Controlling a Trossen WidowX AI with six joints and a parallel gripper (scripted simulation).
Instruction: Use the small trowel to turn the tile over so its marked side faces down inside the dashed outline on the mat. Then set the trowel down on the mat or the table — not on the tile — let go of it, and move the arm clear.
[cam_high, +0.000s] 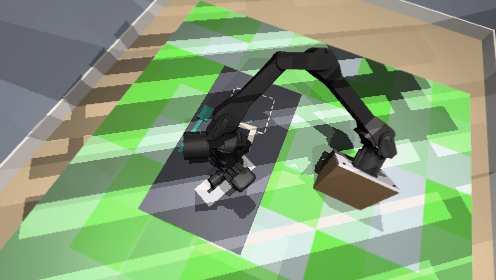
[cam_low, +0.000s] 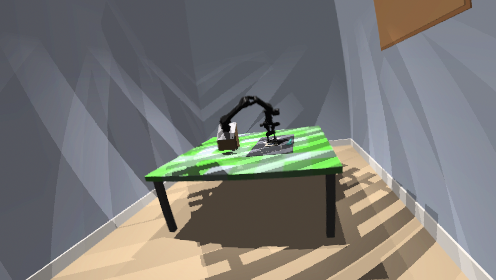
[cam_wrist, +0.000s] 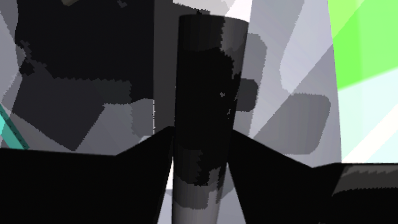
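Now: gripper tip 5 cm short of the dark mat, 12 cm to the left of it and 8 cm above it. The rest, counted from my gripper tip: teal trowel 19 cm ahead, 12 cm to the right, 6 cm below; then cream tile 4 cm ahead, 16 cm to the right, 6 cm below.
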